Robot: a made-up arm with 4 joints.
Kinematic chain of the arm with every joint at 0, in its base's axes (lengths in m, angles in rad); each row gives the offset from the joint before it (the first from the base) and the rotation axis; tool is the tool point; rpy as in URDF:
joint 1: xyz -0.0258 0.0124 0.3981 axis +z
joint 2: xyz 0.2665 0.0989 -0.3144 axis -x
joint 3: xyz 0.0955 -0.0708 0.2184 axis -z
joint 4: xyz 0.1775 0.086 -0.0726 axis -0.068 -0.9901 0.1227
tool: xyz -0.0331 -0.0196 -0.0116 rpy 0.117 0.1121 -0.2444
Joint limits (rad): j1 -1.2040..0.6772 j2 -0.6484..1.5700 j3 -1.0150..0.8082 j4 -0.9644..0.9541
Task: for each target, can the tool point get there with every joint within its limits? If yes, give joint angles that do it. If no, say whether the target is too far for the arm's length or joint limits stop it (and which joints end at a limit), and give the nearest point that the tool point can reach.
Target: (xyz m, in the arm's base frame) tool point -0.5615 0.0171 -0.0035
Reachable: no: joint limits stop it (at a limit: joint 1, joint 3) | nearest point 0.1002 0.4599 0.0217 | short by 0.797 m
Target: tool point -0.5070 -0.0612 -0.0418
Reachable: no: joint limits stop it (at a limit: joint 1, joint 2, joint 3) | nearest point 0.0707 -0.4963 0.1279 | short by 0.743 m
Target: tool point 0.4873 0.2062 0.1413
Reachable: yes | joints -0.0645 1.1036 -0.0686 -0.1742
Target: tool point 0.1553 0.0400 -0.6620
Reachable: no: too far | nearest point 0.4210 0.0805 -0.0219 | short by 0.694 m
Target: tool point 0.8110 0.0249 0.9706
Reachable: no: too far | nearest point 0.5022 0.0203 0.2925 | short by 0.745 m
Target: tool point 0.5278 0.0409 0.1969
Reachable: yes | joints -0.2669 1.0100 0.3128 0.3882
